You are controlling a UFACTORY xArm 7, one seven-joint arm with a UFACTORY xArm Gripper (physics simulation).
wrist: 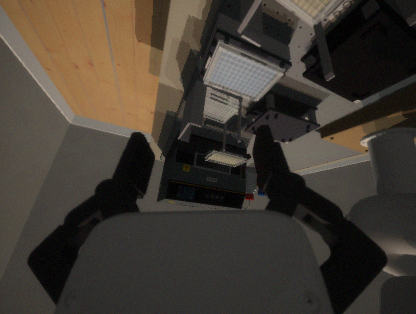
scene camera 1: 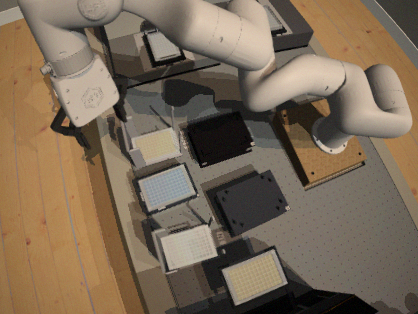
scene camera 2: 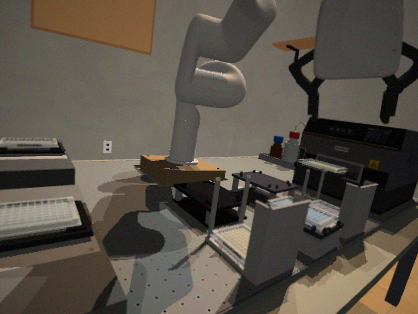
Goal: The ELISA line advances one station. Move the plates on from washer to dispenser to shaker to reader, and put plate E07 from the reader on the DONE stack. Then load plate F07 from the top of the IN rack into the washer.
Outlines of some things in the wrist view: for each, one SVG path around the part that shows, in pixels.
My gripper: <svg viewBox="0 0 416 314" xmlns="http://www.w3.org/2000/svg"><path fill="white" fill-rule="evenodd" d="M388 260L381 247L350 220L347 221L336 204L308 188L302 176L290 172L282 147L279 142L274 142L269 125L260 125L257 128L252 154L260 191L270 199L265 210L140 212L136 201L137 199L143 199L147 192L155 155L144 134L133 132L112 179L100 182L95 188L93 196L71 210L66 215L64 224L59 225L31 252L27 263L55 303L56 309L54 314L343 314L383 270ZM294 218L314 232L318 232L329 246L330 257L320 267L304 229Z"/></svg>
A bluish plate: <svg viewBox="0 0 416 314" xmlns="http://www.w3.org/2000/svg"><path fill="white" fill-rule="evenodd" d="M203 84L256 102L284 75L286 69L285 67L282 69L278 64L228 43L227 45L224 43L224 40L219 39L205 72Z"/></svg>
